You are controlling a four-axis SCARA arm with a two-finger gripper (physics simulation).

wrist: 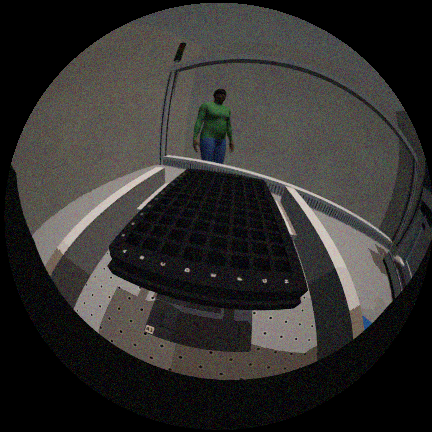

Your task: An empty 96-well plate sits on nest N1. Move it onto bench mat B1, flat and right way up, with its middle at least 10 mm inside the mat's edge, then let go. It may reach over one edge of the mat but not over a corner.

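The black 96-well plate is held between the two long fingers of my gripper. Its wells face up, and a row of small white letters runs along its near edge. The gripper is shut on the plate's two long sides. Below the plate's near edge, a dark nest with a small pale label at its left corner lies on the bench, with a gap between it and the plate. The plate hides part of the nest. Bench mat B1 cannot be made out in this view.
The pale bench has a grid of small holes. A low slatted rail runs along its far side, with a tall grey frame above it. A person in a green top stands beyond the rail. Part of a blue thing shows at the lower right.
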